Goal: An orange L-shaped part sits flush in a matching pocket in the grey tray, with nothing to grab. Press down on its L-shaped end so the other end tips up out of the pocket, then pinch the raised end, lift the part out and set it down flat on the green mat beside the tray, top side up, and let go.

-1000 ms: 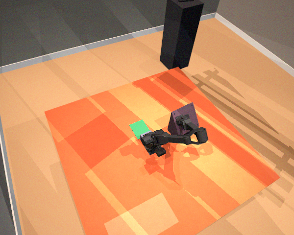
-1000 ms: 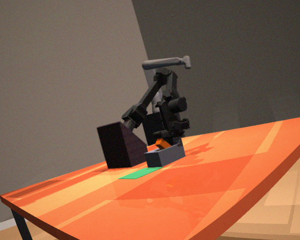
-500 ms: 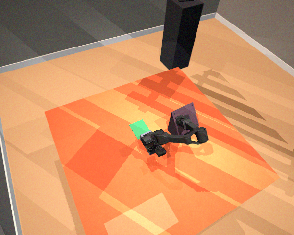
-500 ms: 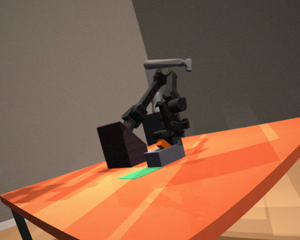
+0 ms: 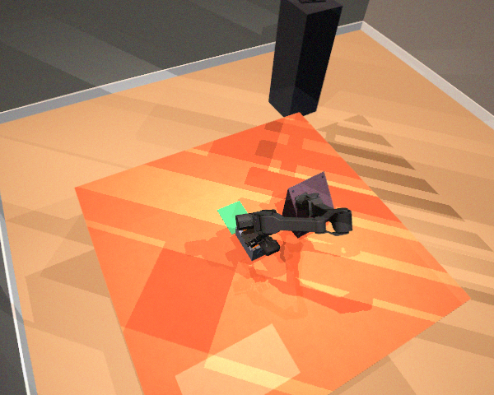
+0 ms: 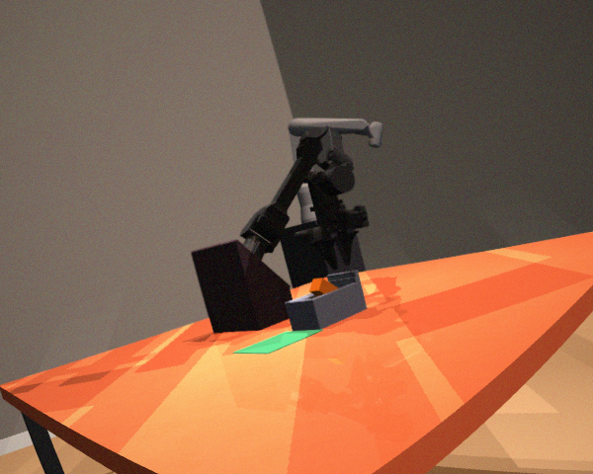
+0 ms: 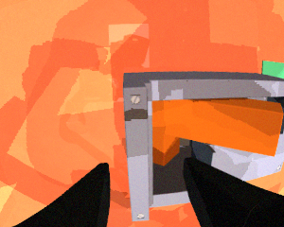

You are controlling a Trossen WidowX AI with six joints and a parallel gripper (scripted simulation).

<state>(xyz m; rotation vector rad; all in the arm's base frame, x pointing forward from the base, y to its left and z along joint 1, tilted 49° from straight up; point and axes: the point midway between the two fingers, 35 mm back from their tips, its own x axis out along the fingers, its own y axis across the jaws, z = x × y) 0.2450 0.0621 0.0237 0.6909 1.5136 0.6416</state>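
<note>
Now: gripper tip 60 mm above the orange L-shaped part, 40 mm to the left of it and 10 mm past it.
</note>
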